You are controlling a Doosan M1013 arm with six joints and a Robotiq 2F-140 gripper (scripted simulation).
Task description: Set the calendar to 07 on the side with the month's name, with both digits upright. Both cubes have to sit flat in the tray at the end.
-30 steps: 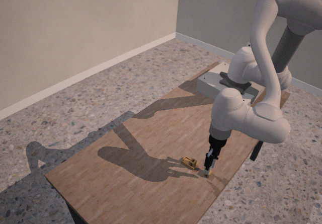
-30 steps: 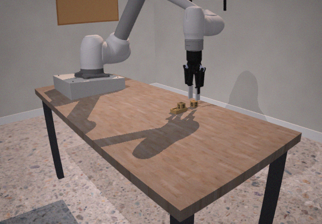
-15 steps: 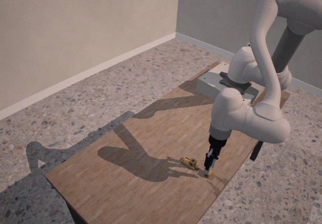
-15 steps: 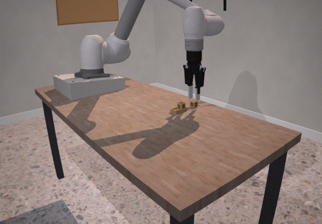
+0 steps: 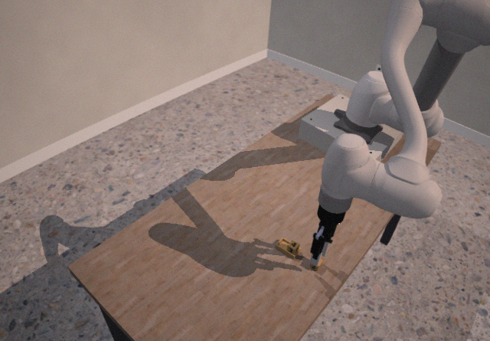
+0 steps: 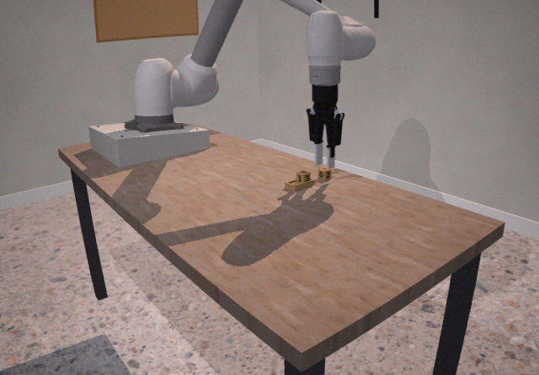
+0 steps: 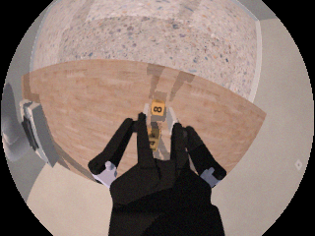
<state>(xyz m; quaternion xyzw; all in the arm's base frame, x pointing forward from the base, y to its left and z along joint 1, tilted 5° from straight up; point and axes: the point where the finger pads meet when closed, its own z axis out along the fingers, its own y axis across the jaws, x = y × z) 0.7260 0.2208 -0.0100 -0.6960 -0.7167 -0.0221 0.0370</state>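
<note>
My hand is 11 cm to the left of the tray and 6 cm above it.
</note>
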